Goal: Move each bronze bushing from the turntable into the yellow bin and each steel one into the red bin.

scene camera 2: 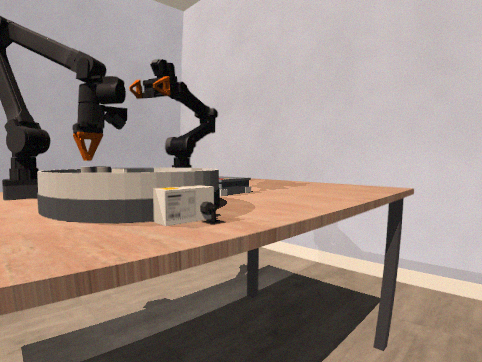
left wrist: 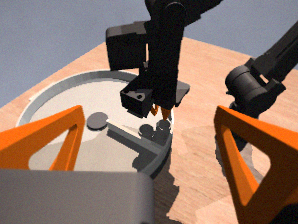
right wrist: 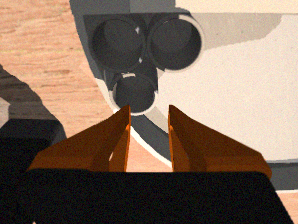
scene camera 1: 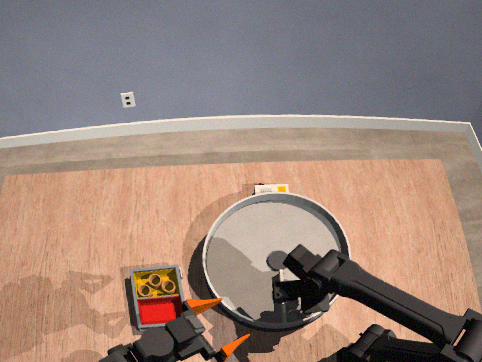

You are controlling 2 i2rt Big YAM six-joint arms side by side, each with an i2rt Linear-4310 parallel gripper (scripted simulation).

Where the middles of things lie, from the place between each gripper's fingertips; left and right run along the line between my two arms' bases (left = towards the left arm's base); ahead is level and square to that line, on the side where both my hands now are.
Labels:
Right now the red bin (scene camera 1: 156, 310) is 40 cm to the left of my right hand (scene camera 2: 87, 160), 10 cm below it and 6 cm ahead of it. Also, from my right hand: turntable (scene camera 1: 246, 252) (17 cm ahead, 6 cm below, 5 cm to the left); yellow bin (scene camera 1: 140, 278) (40 cm to the left, 15 cm ahead, 10 cm below).
Now: left hand 34 cm above the red bin, 18 cm to the right of it and 13 cm short of it. From my left hand the other things lie so: turntable (30 cm below, 23 cm ahead, 17 cm to the right); yellow bin (34 cm below, 21 cm ahead, 18 cm to the left).

